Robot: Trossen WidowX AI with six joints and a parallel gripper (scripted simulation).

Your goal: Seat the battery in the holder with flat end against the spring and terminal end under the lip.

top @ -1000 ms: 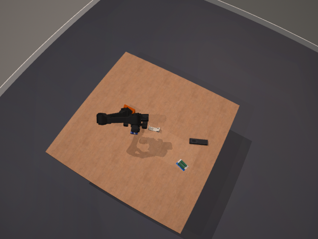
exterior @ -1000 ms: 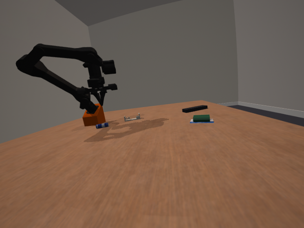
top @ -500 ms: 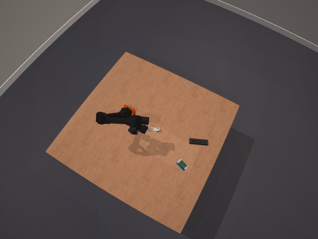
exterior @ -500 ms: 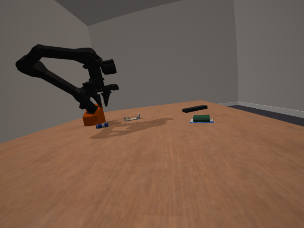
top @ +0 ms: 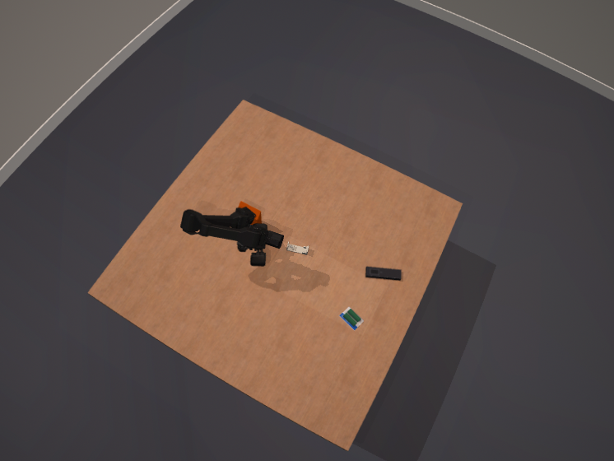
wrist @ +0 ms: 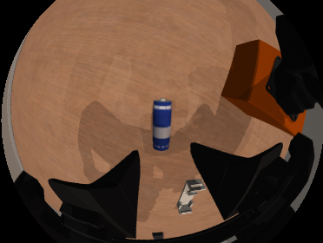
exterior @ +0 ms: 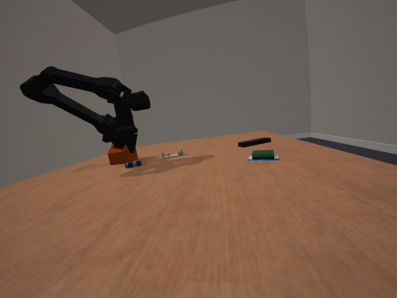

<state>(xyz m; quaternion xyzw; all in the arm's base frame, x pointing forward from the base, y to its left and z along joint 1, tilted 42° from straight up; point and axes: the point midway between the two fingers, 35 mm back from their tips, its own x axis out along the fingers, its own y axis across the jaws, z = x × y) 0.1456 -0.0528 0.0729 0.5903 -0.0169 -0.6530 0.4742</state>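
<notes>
Right now my gripper tip is 1 cm past the battery and 5 cm above it. Also, from my gripper tip: black bar: 48 cm ahead, 28 cm to the left, 5 cm below; white card: 48 cm ahead, 3 cm to the left, 5 cm below.
</notes>
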